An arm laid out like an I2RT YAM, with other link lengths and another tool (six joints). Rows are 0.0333 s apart.
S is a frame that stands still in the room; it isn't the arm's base.
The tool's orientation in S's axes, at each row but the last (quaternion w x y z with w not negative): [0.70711 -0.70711 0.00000 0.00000]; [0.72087 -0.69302 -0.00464 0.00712]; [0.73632 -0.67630 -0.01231 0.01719]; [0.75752 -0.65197 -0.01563 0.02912]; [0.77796 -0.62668 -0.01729 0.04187]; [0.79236 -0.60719 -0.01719 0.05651]
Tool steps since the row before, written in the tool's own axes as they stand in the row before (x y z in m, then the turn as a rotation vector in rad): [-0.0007 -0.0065 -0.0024 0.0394 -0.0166 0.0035]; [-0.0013 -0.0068 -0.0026 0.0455 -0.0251 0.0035]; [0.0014 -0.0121 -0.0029 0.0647 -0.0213 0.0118]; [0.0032 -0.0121 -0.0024 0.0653 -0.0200 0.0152]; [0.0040 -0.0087 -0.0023 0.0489 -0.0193 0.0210]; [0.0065 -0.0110 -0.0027 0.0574 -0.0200 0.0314]
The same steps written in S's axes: [-0.0007 -0.0024 0.0065 0.0394 0.0035 0.0166]; [-0.0012 -0.0029 0.0067 0.0455 0.0033 0.0251]; [0.0016 -0.0039 0.0118 0.0643 0.0127 0.0219]; [0.0036 -0.0040 0.0116 0.0647 0.0162 0.0211]; [0.0045 -0.0037 0.0079 0.0479 0.0206 0.0221]; [0.0075 -0.0047 0.0096 0.0554 0.0314 0.0251]
